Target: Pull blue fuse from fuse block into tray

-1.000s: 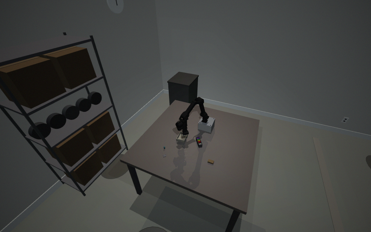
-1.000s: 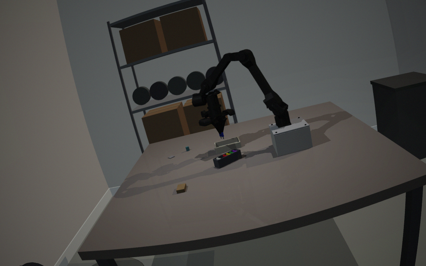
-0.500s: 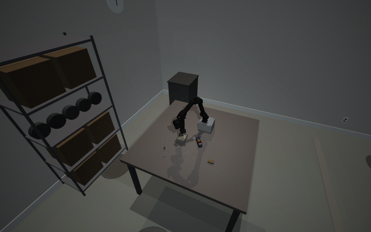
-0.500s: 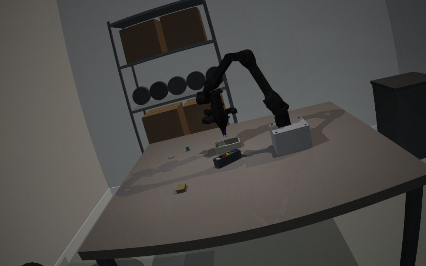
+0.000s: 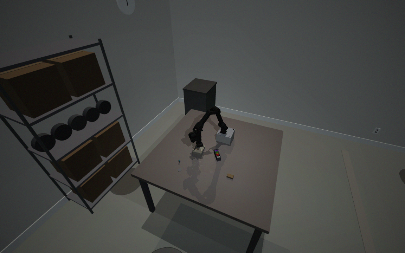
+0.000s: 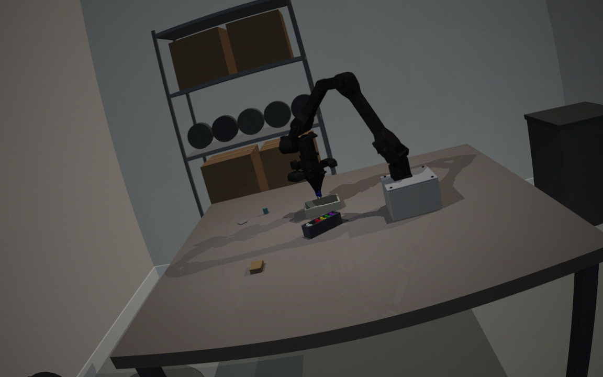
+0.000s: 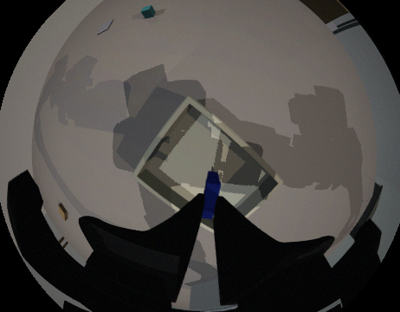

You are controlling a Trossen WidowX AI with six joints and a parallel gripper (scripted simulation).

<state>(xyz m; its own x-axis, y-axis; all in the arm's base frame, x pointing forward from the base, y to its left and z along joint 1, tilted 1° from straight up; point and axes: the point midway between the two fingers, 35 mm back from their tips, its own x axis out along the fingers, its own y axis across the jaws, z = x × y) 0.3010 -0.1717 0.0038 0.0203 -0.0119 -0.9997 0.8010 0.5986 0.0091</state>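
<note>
The blue fuse lies 1 cm below my gripper tip. From my gripper tip the other things lie so: purple fuse (5 cm behind, 19 cm to the left, 4 cm below); tray (6 cm below); green fuse (3 cm behind, 20 cm to the left, 4 cm below).
</note>
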